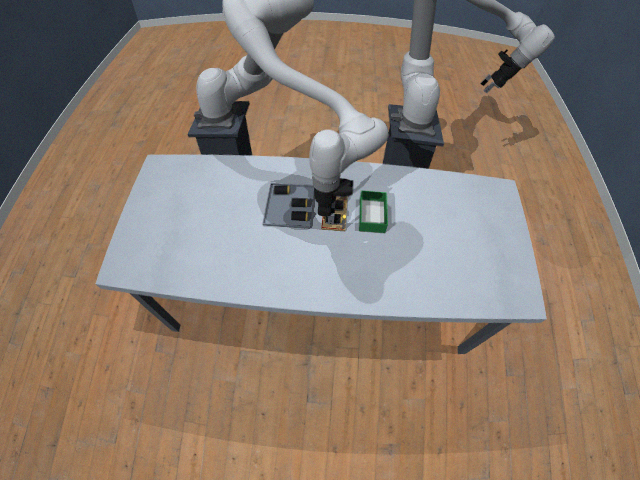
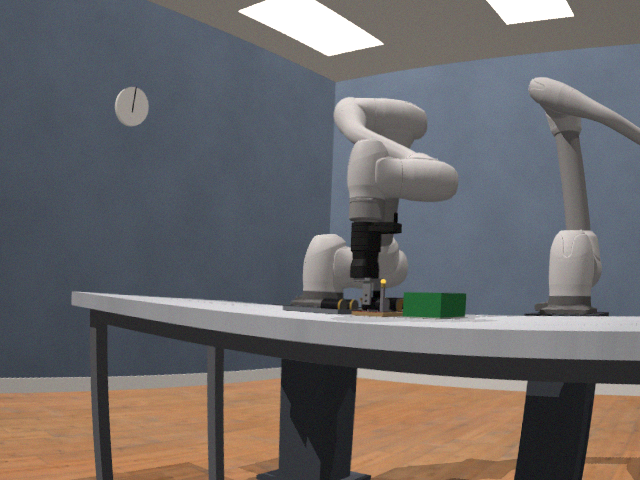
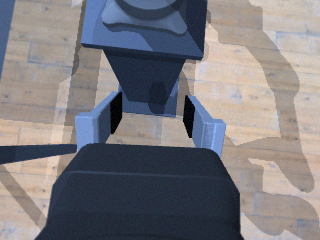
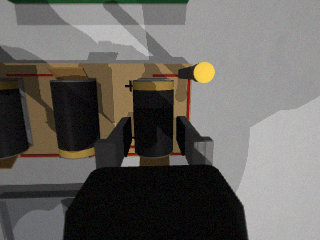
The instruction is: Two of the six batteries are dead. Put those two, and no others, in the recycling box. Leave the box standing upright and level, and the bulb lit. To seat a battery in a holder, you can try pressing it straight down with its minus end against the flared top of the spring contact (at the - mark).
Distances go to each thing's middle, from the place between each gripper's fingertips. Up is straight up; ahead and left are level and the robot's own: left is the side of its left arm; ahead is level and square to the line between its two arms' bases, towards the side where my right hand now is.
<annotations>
I see my right gripper 16 cm to the right of the green recycling box (image 2: 415, 305), 4 cm past it and 3 cm above it.
I see the green recycling box 60 cm ahead of my left hand, 56 cm to the right of it and 25 cm below it.
</annotations>
